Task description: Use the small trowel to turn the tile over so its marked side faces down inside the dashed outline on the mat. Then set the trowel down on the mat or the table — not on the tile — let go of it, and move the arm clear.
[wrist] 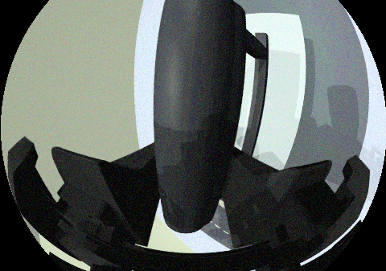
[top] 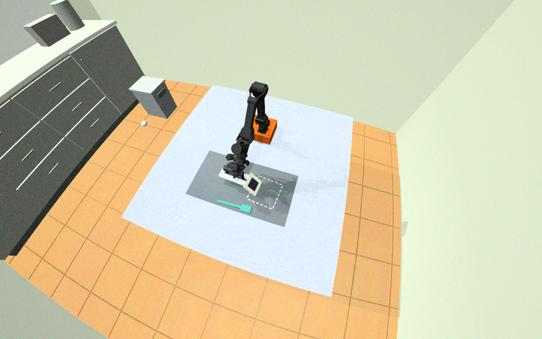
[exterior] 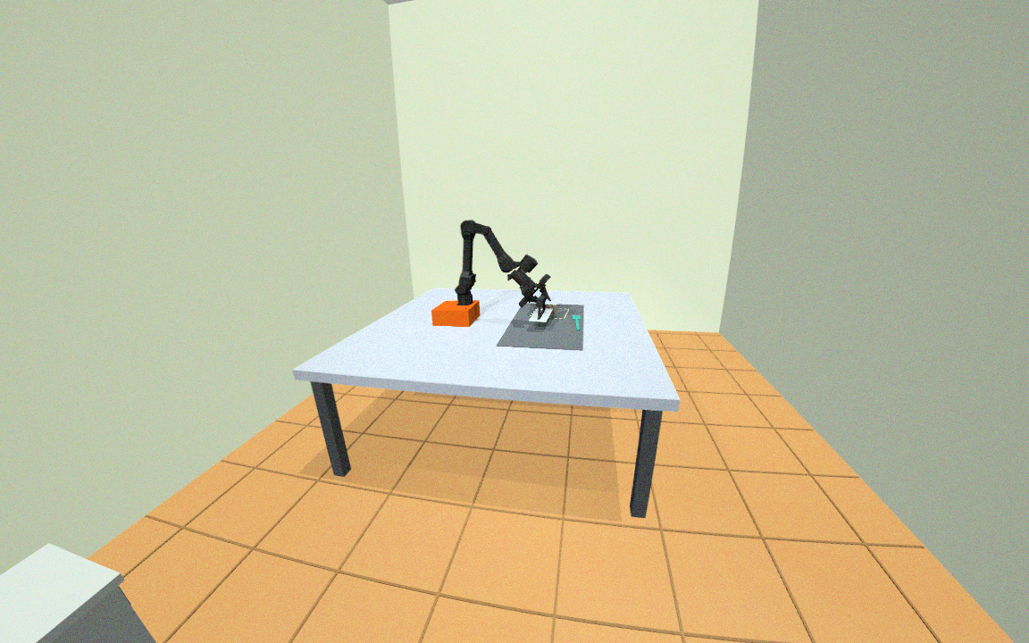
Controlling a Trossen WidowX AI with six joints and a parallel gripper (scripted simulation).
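Now: the square tile 20 mm behind my gripper tip, 100 mm to the left of it and 60 mm below it. Also, from my gripper tip: teal trowel 130 mm ahead, 50 mm to the left, 90 mm below; then grey mat 10 mm behind, 30 mm to the left, 120 mm below.
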